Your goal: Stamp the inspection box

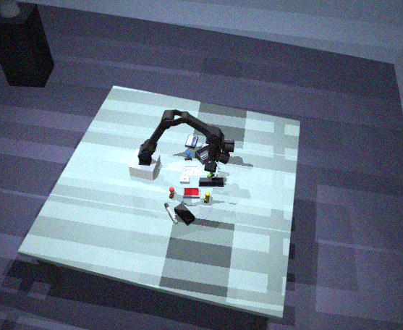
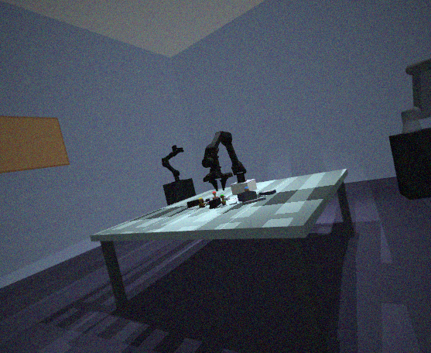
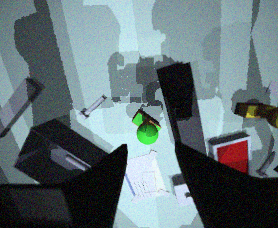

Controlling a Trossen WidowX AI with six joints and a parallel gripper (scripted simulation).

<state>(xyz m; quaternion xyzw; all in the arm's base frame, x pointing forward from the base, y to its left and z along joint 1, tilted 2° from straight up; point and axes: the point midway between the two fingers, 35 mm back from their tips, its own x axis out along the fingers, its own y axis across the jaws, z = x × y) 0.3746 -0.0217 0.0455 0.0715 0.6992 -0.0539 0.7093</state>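
Right now my gripper tip is 7 cm above the green-knobbed stamp. Round my gripper tip: card (12 cm behind, 9 cm below, 3 cm to the left); long black block (7 cm below, 5 cm to the right); grey tray (15 cm to the left, 7 cm below, 3 cm behind).
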